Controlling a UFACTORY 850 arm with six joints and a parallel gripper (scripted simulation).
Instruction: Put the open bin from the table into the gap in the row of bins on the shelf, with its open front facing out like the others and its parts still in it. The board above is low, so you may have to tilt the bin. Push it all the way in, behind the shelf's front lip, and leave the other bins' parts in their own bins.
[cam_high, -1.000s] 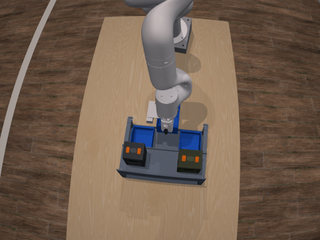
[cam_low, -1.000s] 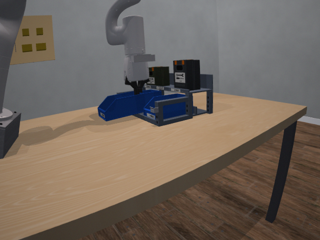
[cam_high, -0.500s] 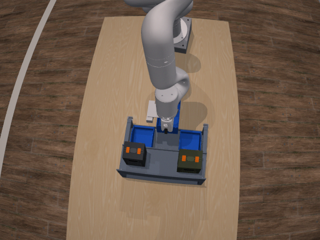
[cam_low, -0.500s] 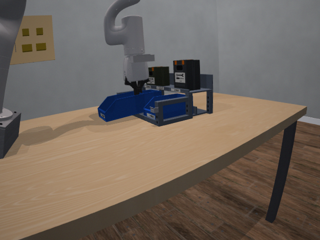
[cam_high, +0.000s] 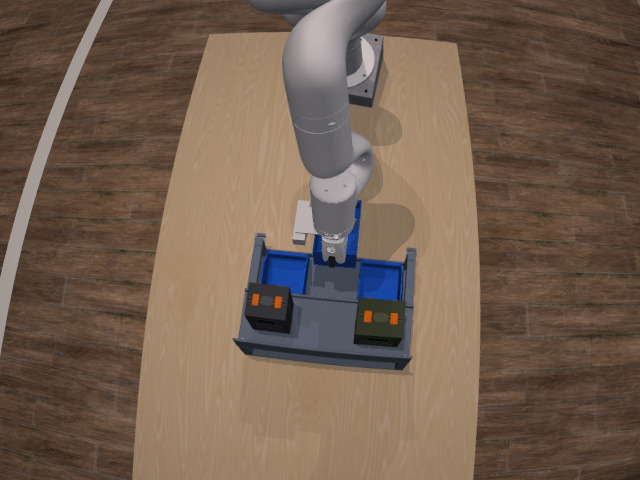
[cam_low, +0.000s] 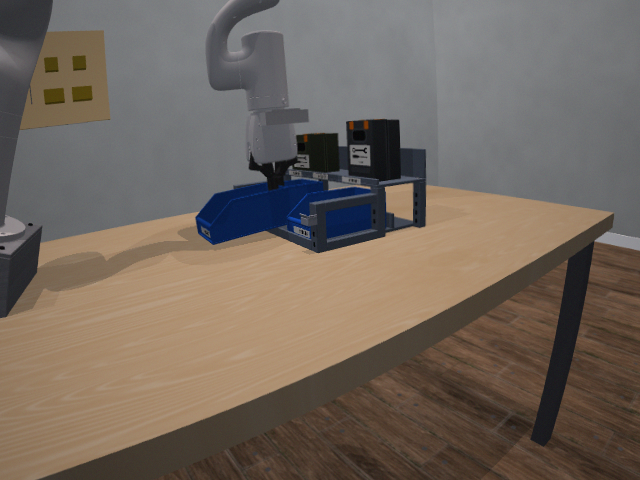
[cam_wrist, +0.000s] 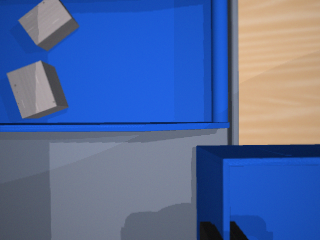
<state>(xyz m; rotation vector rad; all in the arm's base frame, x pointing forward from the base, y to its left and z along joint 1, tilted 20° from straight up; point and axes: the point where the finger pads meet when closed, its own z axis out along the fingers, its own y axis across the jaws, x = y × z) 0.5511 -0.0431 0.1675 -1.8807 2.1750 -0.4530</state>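
Now: hand 10 cm short of the grey shelf, 2 cm to the left of it and 3 cm above it. The rest, counted from my hand: dark green tool case (19 cm ahead, 8 cm to the left, 5 cm above); black tool case (14 cm ahead, 14 cm to the right, 7 cm above).
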